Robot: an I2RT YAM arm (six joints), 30 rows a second.
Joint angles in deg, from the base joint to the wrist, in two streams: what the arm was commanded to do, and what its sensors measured. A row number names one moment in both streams.
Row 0, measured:
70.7 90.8 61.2 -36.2 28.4 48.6
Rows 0 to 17, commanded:
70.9 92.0 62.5 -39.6 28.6 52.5
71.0 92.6 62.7 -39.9 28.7 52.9
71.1 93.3 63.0 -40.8 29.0 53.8
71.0 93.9 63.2 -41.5 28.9 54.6
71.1 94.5 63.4 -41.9 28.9 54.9
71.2 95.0 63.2 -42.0 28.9 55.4
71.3 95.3 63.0 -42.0 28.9 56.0
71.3 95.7 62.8 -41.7 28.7 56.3
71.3 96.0 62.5 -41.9 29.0 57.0
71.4 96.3 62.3 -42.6 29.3 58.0
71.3 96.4 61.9 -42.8 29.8 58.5
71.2 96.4 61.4 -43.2 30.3 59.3
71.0 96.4 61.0 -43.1 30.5 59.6
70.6 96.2 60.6 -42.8 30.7 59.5
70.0 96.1 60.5 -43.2 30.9 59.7
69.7 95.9 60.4 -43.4 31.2 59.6
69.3 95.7 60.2 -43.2 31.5 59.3
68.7 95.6 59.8 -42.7 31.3 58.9
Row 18, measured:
70.0 95.9 60.7 -40.8 29.6 57.7
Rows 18 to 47, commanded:
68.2 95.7 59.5 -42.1 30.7 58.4
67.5 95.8 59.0 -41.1 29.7 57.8
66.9 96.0 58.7 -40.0 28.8 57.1
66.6 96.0 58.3 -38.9 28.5 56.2
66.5 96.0 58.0 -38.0 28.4 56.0
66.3 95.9 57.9 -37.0 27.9 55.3
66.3 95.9 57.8 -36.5 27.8 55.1
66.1 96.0 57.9 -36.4 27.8 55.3
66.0 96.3 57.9 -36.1 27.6 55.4
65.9 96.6 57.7 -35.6 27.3 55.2
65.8 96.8 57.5 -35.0 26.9 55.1
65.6 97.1 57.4 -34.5 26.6 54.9
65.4 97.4 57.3 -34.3 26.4 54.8
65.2 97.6 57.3 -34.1 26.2 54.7
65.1 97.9 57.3 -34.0 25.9 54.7
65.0 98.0 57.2 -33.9 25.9 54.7
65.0 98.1 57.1 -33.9 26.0 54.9
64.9 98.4 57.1 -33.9 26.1 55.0
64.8 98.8 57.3 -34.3 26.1 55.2
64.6 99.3 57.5 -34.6 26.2 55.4
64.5 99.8 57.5 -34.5 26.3 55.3
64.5 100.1 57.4 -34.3 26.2 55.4
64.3 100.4 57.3 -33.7 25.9 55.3
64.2 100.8 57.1 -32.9 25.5 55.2
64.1 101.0 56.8 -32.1 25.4 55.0
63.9 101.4 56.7 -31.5 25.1 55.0
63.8 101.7 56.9 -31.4 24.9 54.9
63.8 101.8 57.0 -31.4 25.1 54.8
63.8 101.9 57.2 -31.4 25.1 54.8
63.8 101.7 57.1 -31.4 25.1 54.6
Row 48, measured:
64.1 100.3 57.7 -31.4 26.0 55.4
